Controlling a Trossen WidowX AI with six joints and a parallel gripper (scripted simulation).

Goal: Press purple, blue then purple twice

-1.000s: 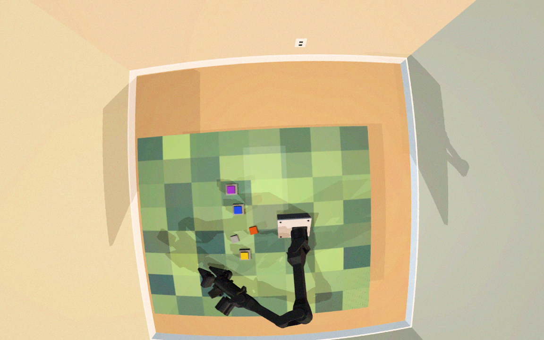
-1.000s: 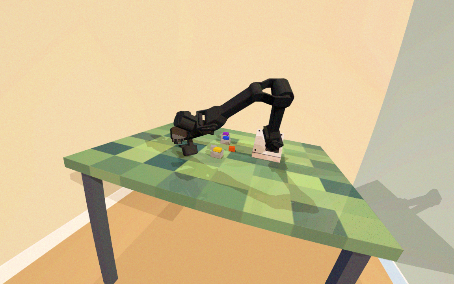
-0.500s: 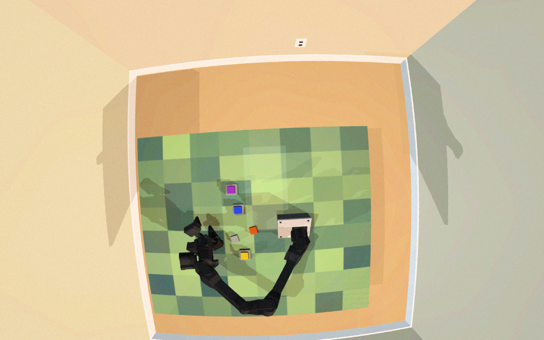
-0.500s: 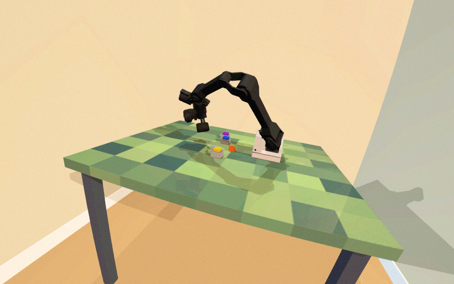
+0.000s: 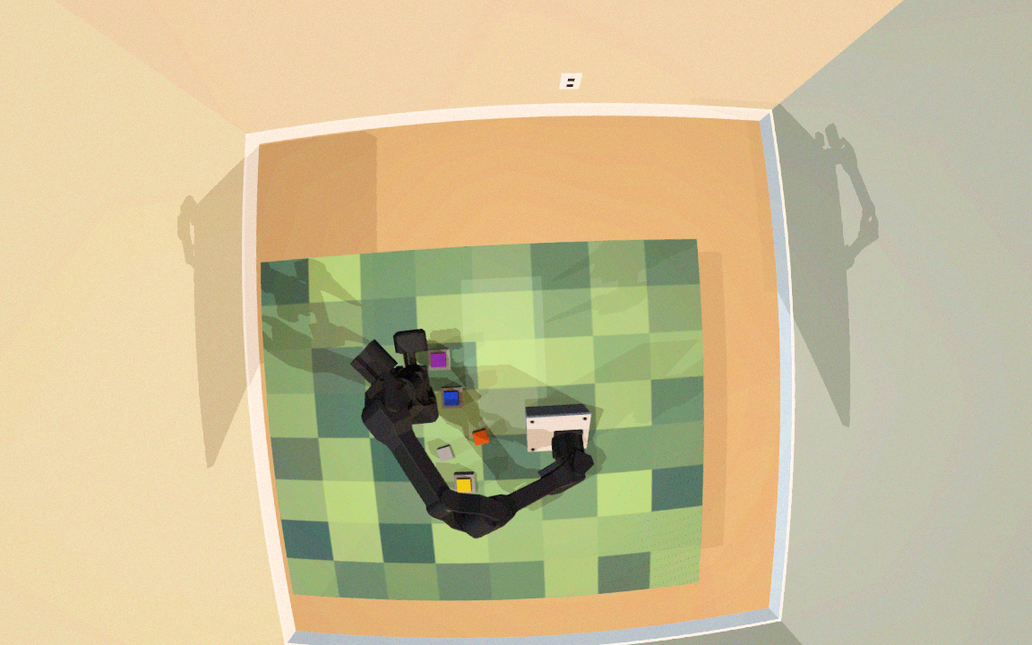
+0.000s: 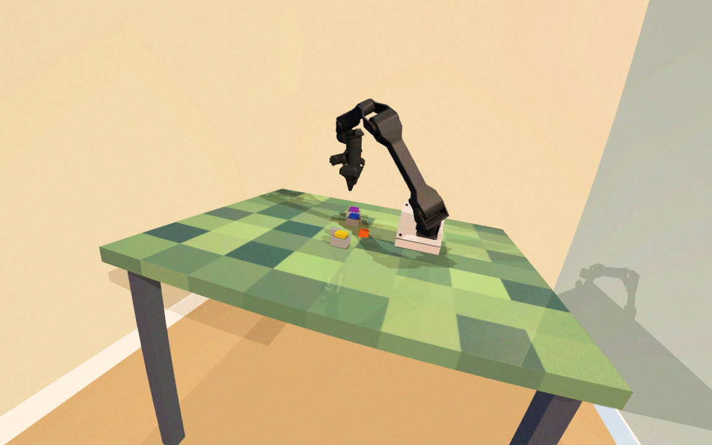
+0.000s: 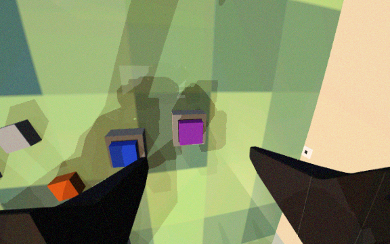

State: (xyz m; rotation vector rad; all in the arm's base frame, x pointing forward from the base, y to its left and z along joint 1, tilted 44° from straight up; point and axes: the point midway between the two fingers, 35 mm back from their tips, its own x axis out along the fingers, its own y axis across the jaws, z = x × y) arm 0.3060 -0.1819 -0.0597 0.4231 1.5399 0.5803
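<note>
My gripper tip is now 90 mm above the purple button, 20 mm past it and 10 mm to the left of it. The rest, counted from my gripper tip: orange block: 180 mm to the left, 110 mm below, 100 mm behind; then grey block: 220 mm to the left, 110 mm below, 20 mm behind; then blue button: 90 mm below, 80 mm to the left, 40 mm behind.
</note>
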